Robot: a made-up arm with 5 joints. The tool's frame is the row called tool. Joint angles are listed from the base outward. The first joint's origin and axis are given. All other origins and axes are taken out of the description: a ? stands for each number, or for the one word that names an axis. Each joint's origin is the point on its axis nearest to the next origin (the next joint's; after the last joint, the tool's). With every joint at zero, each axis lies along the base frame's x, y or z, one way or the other. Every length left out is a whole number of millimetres.
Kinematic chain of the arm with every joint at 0, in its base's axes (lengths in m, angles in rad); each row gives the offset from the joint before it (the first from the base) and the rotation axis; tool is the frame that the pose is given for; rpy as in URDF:
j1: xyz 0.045 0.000 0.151 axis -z
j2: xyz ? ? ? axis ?
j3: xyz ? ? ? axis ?
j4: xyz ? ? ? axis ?
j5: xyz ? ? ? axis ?
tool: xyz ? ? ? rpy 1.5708 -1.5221 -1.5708
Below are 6 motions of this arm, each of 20 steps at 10 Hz.
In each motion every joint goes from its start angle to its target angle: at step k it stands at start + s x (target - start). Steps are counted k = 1, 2, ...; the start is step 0. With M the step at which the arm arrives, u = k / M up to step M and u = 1 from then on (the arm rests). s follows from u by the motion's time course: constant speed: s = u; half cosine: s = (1 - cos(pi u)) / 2; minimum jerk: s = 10 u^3 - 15 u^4 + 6 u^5.
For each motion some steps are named. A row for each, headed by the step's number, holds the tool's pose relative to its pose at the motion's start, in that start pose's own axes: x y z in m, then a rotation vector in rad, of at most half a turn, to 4 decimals.
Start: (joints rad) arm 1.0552 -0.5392 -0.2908 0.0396 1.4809
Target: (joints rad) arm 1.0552 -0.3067 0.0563 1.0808 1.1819
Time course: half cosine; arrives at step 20
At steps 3, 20:
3: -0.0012 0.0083 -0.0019 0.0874 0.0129 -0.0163
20: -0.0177 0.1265 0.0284 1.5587 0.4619 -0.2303

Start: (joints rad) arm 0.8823 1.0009 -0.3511 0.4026 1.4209
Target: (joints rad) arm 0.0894 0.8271 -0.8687 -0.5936 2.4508
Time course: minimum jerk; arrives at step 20
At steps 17, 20:
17: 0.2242 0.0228 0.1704 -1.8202 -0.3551 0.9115
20: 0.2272 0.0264 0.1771 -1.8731 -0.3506 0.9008

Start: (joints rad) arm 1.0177 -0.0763 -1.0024 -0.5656 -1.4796
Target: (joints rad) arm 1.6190 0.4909 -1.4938 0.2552 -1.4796
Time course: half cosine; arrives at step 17
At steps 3, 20:
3: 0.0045 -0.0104 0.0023 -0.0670 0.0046 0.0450
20: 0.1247 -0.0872 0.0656 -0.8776 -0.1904 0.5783

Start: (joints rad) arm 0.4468 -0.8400 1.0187 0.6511 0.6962
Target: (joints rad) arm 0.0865 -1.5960 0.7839 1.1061 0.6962
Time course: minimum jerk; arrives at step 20
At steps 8, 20:
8: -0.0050 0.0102 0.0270 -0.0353 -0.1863 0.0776
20: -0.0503 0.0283 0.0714 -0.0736 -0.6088 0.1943

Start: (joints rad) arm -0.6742 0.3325 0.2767 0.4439 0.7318
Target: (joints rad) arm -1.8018 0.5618 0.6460 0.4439 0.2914
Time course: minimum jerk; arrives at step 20
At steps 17, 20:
17: -0.0166 0.2320 0.0102 0.4442 0.3422 0.6667
20: -0.0202 0.2365 0.0118 0.4444 0.3542 0.6880

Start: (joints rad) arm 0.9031 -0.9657 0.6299 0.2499 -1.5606
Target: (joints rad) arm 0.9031 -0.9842 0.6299 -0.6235 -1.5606
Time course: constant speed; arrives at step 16
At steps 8, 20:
8: -0.0007 0.0194 0.0059 0.4456 0.0172 0.0000
20: -0.0013 0.0350 0.0198 0.8912 0.0343 0.0000

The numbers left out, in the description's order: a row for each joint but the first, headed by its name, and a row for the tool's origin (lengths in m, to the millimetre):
j2: xyz 0.027 -0.003 0.000, axis +y
j3: xyz 0.041 0.000 0.163, axis +y
j4: xyz 0.108 0.000 0.004, axis +y
j5: xyz 0.045 0.000 0.000, axis -x
tool: xyz 0.000 0.000 0.000

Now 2 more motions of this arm.
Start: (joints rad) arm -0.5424 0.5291 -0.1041 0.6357 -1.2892
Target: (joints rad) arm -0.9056 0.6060 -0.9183 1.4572 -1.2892
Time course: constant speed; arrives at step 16
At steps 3, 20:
3: -0.0156 0.0146 0.0080 -0.0078 0.0355 0.0597
20: -0.0892 0.0459 0.0631 -0.0432 0.1787 0.3242

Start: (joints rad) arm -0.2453 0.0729 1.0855 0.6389 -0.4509
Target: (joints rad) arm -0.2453 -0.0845 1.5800 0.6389 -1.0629
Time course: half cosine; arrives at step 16
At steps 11, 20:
11: -0.0495 -0.0270 -0.0125 -0.1780 0.1959 -0.4733
20: -0.0641 -0.0350 -0.0147 -0.2469 0.2372 -0.6061

